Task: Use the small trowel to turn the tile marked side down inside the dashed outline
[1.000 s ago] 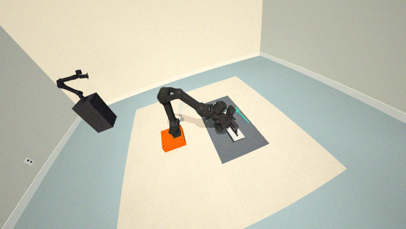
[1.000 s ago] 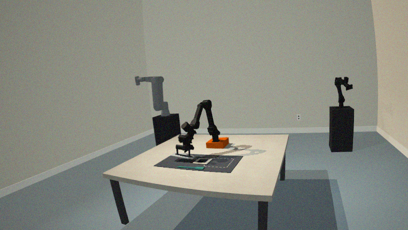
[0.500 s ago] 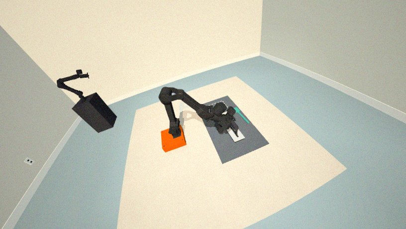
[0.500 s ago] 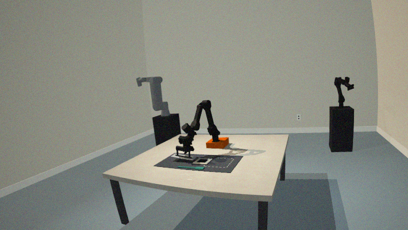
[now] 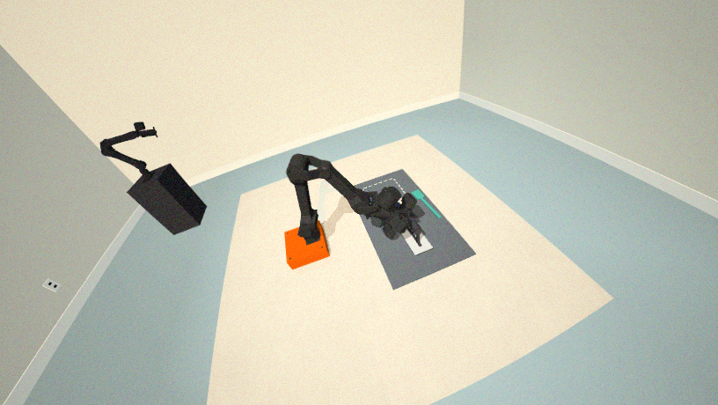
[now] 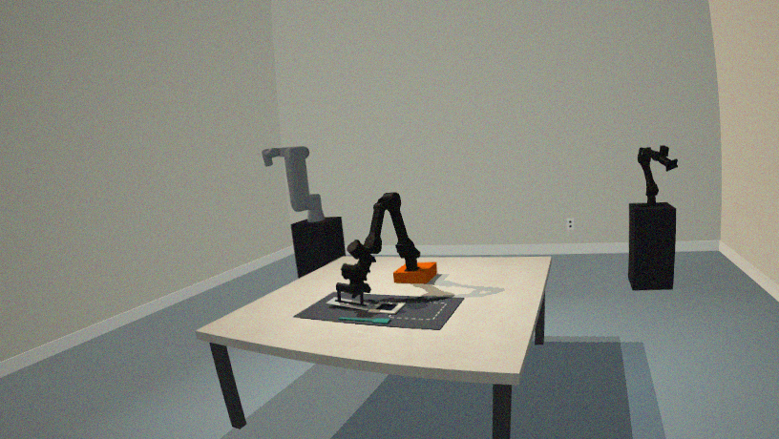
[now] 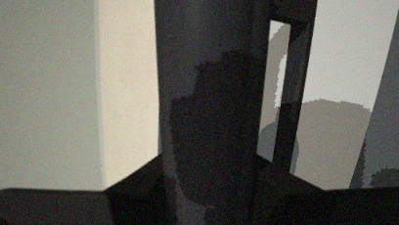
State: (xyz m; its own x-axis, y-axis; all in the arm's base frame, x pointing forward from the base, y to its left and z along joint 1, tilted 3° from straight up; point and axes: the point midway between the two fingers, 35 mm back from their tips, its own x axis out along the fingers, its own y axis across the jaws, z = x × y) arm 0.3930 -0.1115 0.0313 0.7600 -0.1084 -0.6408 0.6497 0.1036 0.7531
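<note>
My gripper tip is 11 cm to the right of the grey mat, 8 cm above it and 2 cm past it. Round my gripper tip: small trowel 3 cm behind, 1 cm below; teal bar 13 cm to the left, 12 cm ahead, 5 cm below; tile 15 cm to the left, 5 cm below, 2 cm behind.
</note>
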